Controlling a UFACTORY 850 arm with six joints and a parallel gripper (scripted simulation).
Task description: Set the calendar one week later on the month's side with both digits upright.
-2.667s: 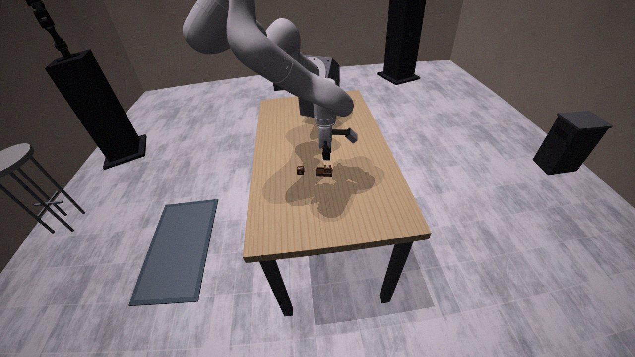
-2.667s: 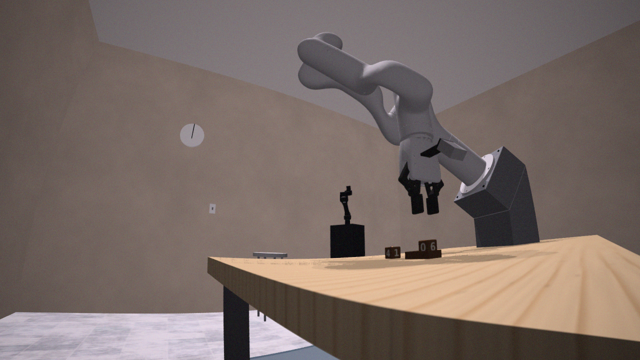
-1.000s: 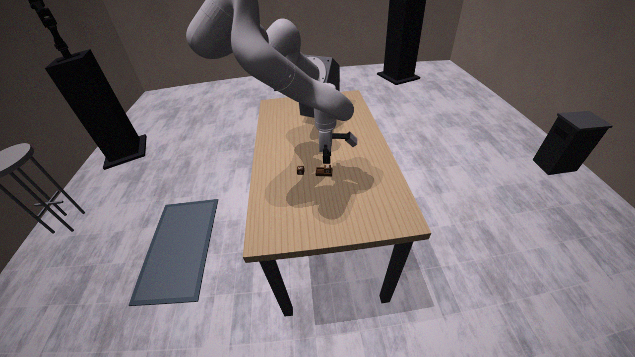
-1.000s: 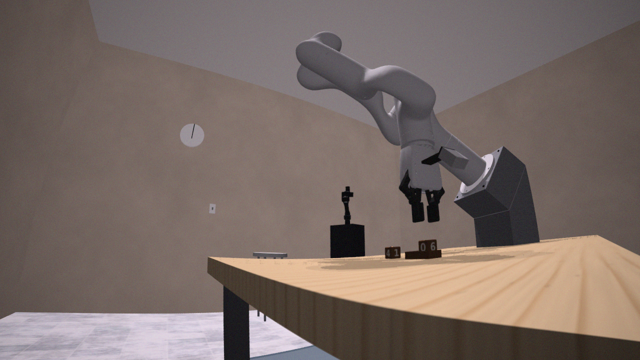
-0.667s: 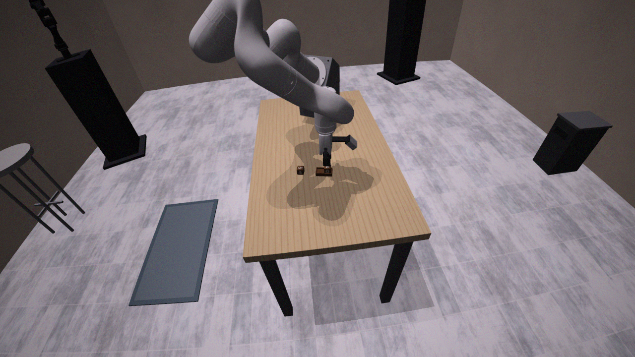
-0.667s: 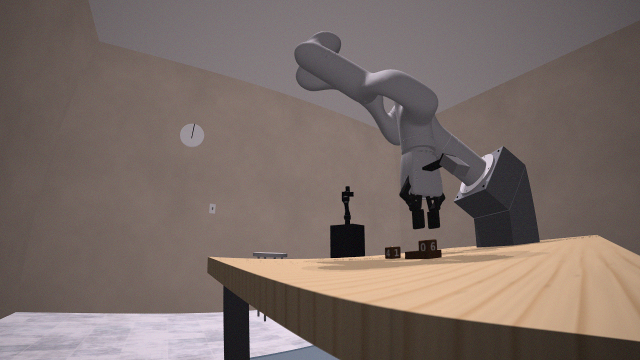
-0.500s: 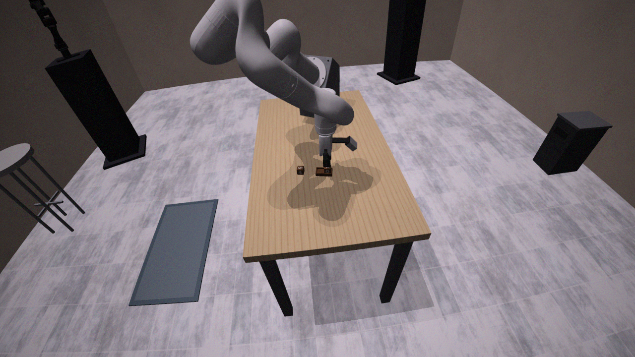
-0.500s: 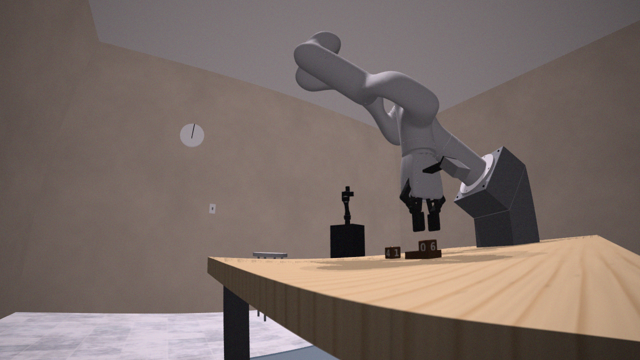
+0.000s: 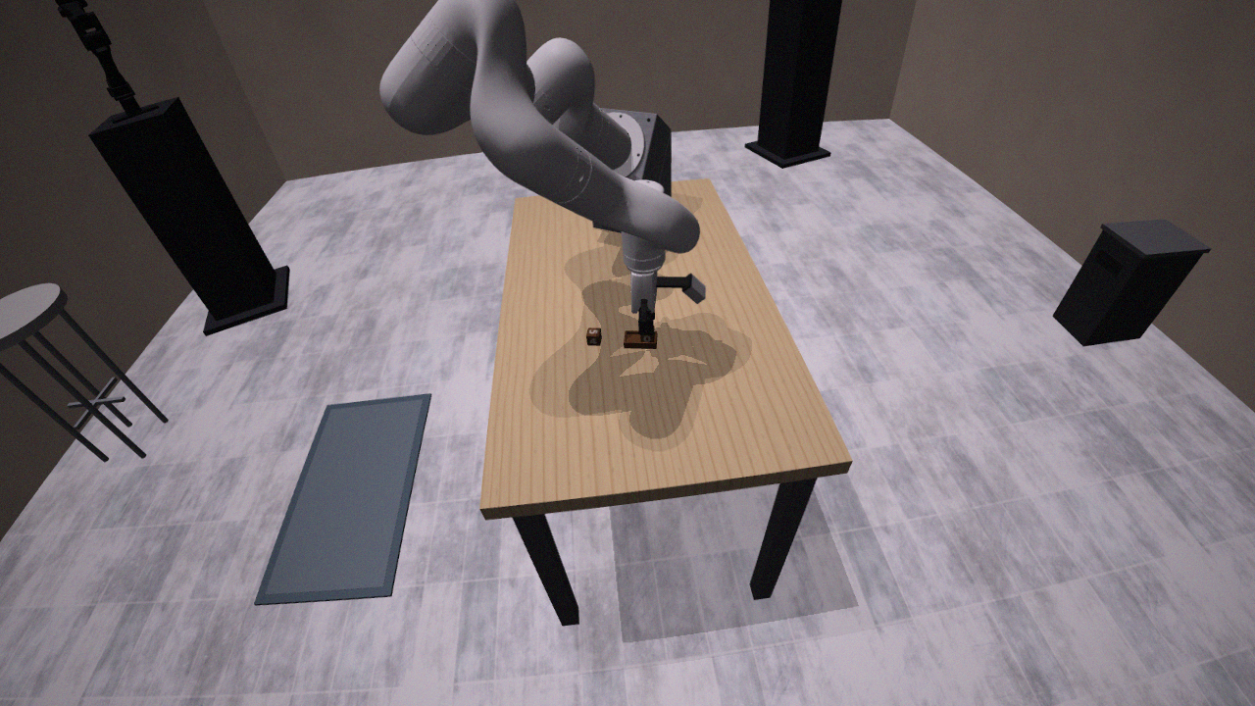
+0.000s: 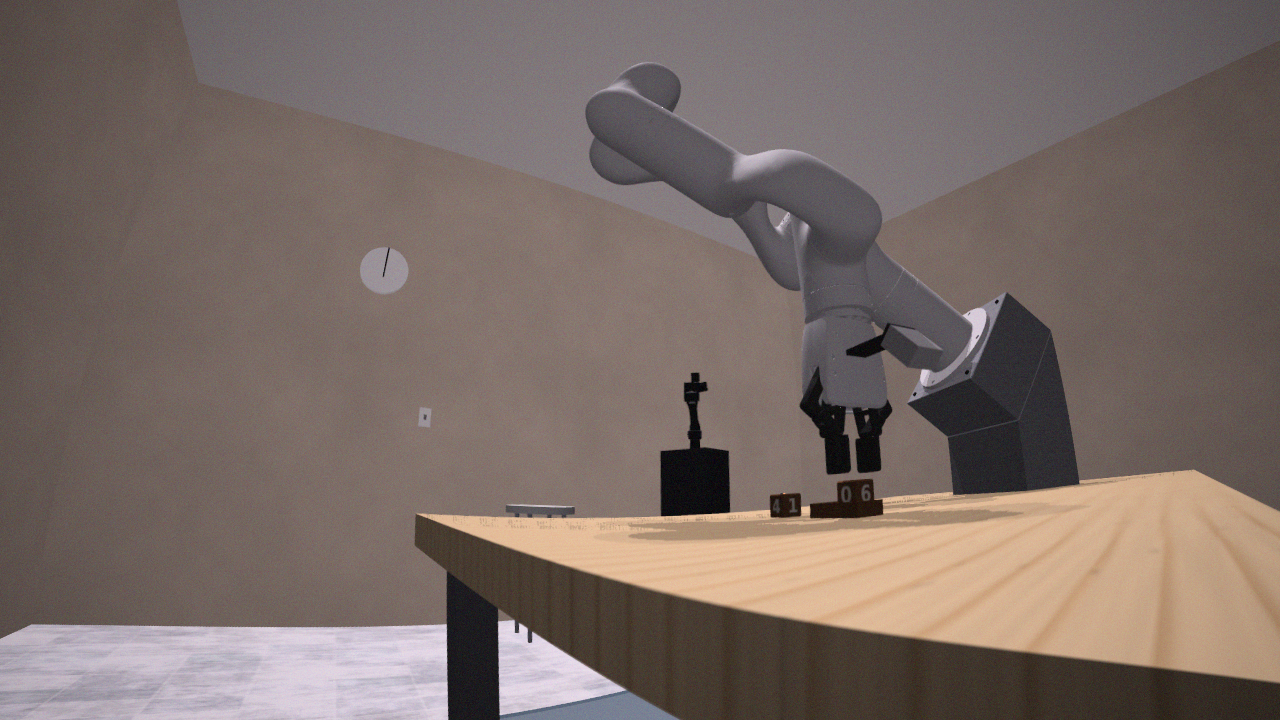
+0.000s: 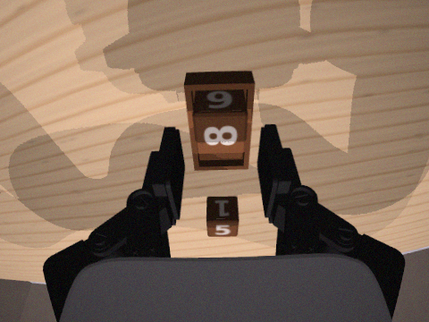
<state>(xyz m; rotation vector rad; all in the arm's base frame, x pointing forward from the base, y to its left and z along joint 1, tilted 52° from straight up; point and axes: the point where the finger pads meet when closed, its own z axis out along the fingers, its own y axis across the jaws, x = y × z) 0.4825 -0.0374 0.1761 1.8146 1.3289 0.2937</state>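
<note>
Now: hand 60 mm above the dark brown tray, 10 mm to the left of it and 10 mm past it.
</note>
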